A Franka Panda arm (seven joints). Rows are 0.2 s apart.
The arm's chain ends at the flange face. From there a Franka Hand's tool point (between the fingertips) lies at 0.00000 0.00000 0.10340 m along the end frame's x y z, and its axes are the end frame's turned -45 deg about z.
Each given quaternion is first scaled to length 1.
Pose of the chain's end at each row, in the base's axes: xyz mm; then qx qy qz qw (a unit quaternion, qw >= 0):
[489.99, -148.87, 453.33, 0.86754, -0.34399, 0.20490, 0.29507]
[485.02, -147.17, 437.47, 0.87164, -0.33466, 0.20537, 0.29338]
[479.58, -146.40, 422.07, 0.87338, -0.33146, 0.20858, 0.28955]
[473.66, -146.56, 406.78, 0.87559, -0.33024, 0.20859, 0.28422]
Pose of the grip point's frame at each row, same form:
[505.76, -216.38, 376.62, 0.93314, 0.01419, 0.07638, 0.35102]
[501.73, -214.27, 360.59, 0.93336, 0.02438, 0.07747, 0.34964]
[497.41, -212.99, 345.00, 0.93374, 0.02800, 0.08190, 0.34733]
[492.02, -212.27, 329.08, 0.93531, 0.02997, 0.08395, 0.34241]

